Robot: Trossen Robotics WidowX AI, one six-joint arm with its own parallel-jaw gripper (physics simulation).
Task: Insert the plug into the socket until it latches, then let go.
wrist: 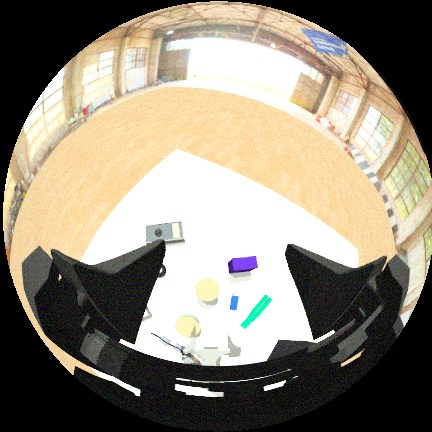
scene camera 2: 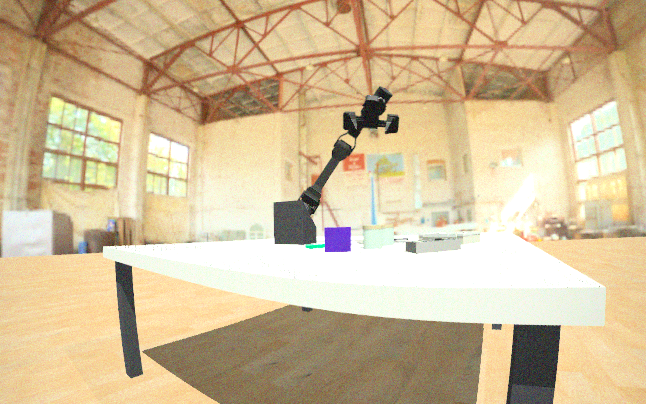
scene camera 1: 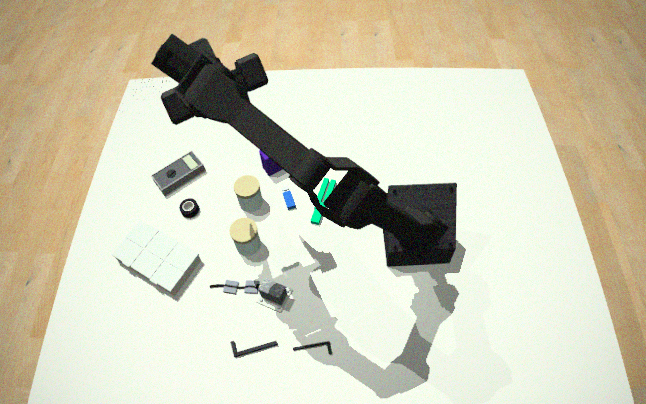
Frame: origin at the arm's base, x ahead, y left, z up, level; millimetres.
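Seen in the pictures: gripper, fingertip midpoint: [wrist: 227, 248] [scene camera 2: 371, 131]; arm's base, origin of the base link: [scene camera 2: 298, 217] [scene camera 1: 417, 225].
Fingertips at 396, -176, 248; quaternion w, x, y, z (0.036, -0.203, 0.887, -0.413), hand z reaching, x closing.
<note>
Pixels of each thing's top centre, then the offset from my fingertips to it, as dx, dy, dz. "spot": a spot on its surface instead. Level surfaces: height alone.
- dark block, middle of its top: [scene camera 1: 270, 287] [wrist: 189, 362] -78, +273, -313
- thin black cable with two grey clips, surface spot: [scene camera 1: 230, 287] [wrist: 163, 341] spot: +18, +253, -352
- small dark piece, surface spot: [scene camera 1: 257, 284] spot: -47, +257, -332
- grey meter, middle of its top: [scene camera 2: 433, 238] [scene camera 1: 176, 169] [wrist: 162, 230] +184, -78, -328
- purple box, middle of its top: [scene camera 1: 274, 149] [scene camera 2: 337, 227] [wrist: 245, 262] -81, -93, -290
- blue stick, middle of its top: [scene camera 1: 287, 195] [wrist: 234, 299] -110, +14, -346
- green tool, surface spot: [scene camera 1: 316, 214] spot: -180, +72, -347
- white tiled block, middle of its top: [scene camera 1: 153, 253] [scene camera 2: 448, 232] +202, +177, -323
- table, its level: dz -358
A dark block [scene camera 1: 273, 292] on a thin pale plate stands at the lower middle of the table; it looks like the socket. A thin black cable with two grey clips [scene camera 1: 230, 287] [wrist: 165, 341] runs from the left up to this block. A small dark piece [scene camera 1: 257, 284] at the cable's end may be the plug. It is too small to tell whether it is inside the socket. My gripper [scene camera 1: 214, 89] [scene camera 2: 371, 123] [wrist: 227, 248] is open and empty, high above the table's far left part and well away from the cable and block. The gripper body partly hides the block in the wrist view.
A grey meter [scene camera 1: 178, 172] [wrist: 165, 232], two tan-lidded jars [scene camera 1: 247, 187] [scene camera 1: 244, 231], a purple box [scene camera 1: 269, 163] [scene camera 2: 338, 239] [wrist: 243, 264], a blue stick [scene camera 1: 289, 199], a green tool [scene camera 1: 316, 214], a white tiled block [scene camera 1: 157, 257] and two hex keys [scene camera 1: 256, 349] [scene camera 1: 312, 345] lie on the table [scene camera 1: 450, 115].
</note>
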